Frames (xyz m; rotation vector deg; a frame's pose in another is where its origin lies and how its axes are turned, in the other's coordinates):
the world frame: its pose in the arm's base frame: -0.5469 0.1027 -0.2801 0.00 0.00 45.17
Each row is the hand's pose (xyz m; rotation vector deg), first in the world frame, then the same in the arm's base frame.
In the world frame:
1: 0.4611 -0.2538 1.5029 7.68 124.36 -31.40
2: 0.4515 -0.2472 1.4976 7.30 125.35 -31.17
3: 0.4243 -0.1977 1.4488 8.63 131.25 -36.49
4: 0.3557 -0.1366 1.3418 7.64 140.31 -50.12
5: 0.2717 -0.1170 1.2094 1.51 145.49 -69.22
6: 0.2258 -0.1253 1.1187 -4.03 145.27 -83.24
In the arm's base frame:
1: -0.0418 0.2508 1.2228 -39.75 115.11 -5.07
2: -0.0533 0.2486 1.2175 -40.47 115.86 -5.16
3: -0.1076 0.2642 1.1687 -41.14 120.69 -12.39
4: -0.1993 0.2587 1.0617 -44.49 125.87 -28.97
5: -0.2724 0.2129 0.9293 -50.38 124.75 -49.58
6: -0.2988 0.1745 0.8386 -53.98 120.26 -63.31

